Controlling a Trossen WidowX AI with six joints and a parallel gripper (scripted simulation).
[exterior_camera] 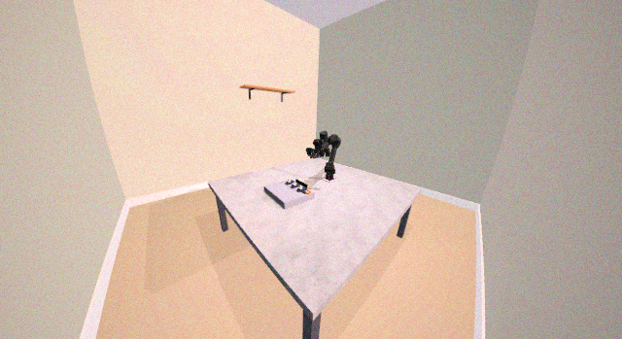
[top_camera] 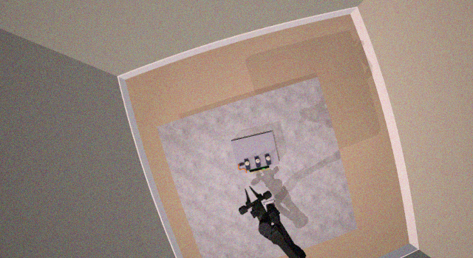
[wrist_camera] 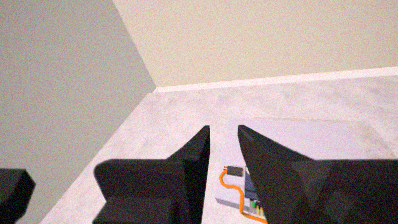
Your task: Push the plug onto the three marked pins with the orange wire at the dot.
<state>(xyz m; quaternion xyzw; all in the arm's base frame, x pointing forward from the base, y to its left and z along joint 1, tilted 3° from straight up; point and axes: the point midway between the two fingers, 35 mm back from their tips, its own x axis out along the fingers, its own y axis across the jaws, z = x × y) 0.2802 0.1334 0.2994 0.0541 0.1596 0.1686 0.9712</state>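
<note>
Now: gripper tip 21 cm above the green band, 13 cm to the left of it and 1 cm short of it. The rest, counted from my gripper tip: holder 26 cm below, 17 cm ahead, 10 cm to the right.
</note>
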